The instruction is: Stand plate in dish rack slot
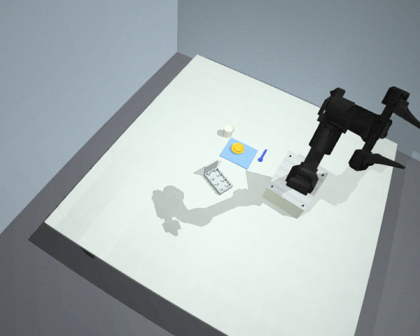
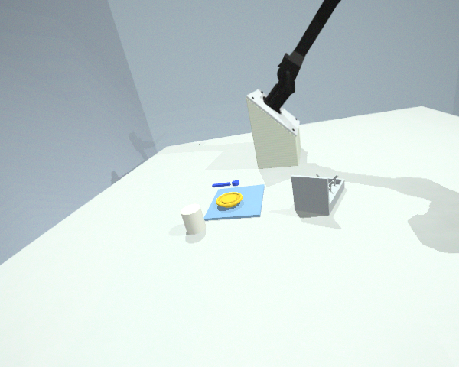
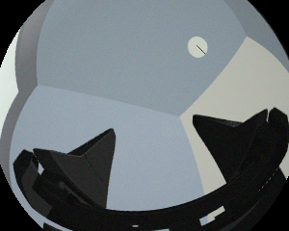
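The yellow plate lies 78 cm below my gripper tip, 42 cm to the right of it and 40 cm ahead of it. The rest, counted from my gripper tip: small blue spoon: 79 cm below, 44 cm to the right, 28 cm ahead; grey dish rack: 77 cm below, 42 cm ahead, 21 cm to the right; white cup: 77 cm below, 49 cm to the right, 49 cm ahead.
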